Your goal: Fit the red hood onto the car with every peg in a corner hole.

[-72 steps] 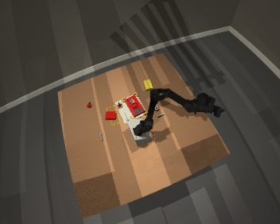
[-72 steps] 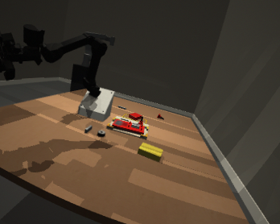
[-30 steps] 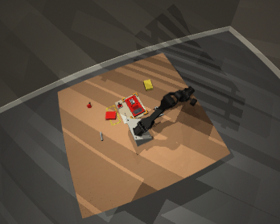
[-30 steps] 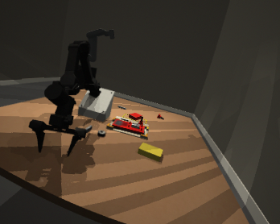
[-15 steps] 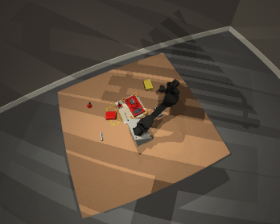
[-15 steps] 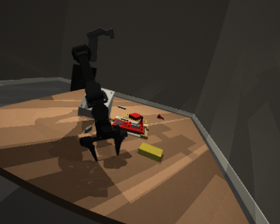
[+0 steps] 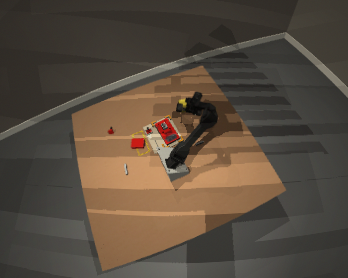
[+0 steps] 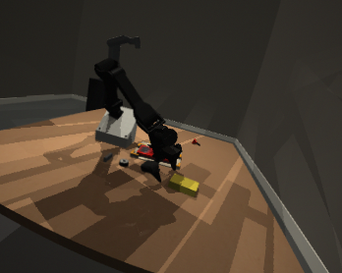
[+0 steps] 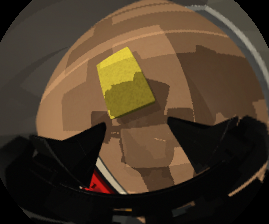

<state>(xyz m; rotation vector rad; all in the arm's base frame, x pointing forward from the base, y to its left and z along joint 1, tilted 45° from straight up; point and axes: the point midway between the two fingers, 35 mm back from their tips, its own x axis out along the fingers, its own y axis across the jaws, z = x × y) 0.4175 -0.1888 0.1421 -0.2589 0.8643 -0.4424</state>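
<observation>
Right now the red hood is 42 cm to the left of my gripper tip, 15 cm behind it and 1 cm below it. Also, from my gripper tip: yellow block 7 cm ahead, 1 cm below; dark wheel-like part 20 cm behind, 2 cm below; grey part 54 cm to the left, 32 cm behind, 2 cm below.
</observation>
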